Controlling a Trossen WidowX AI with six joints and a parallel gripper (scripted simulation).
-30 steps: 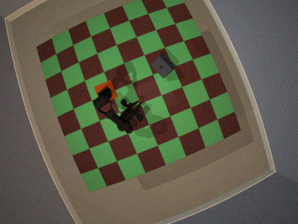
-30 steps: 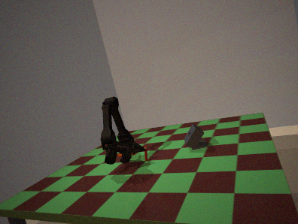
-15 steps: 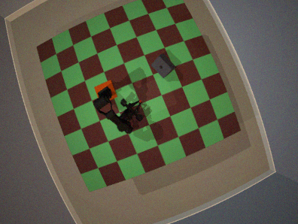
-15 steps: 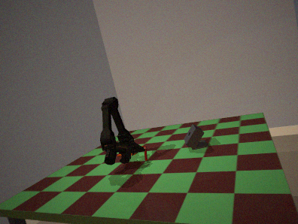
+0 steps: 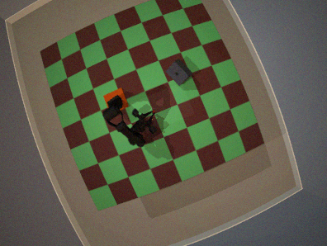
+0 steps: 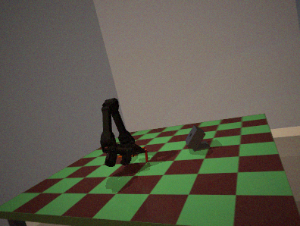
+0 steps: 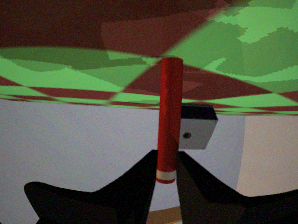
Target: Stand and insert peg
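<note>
Now: gripper tip 1 cm above the red peg. Also, from my gripper tip: grey sloped panel: 27 cm ahead, 13 cm to the left.
</note>
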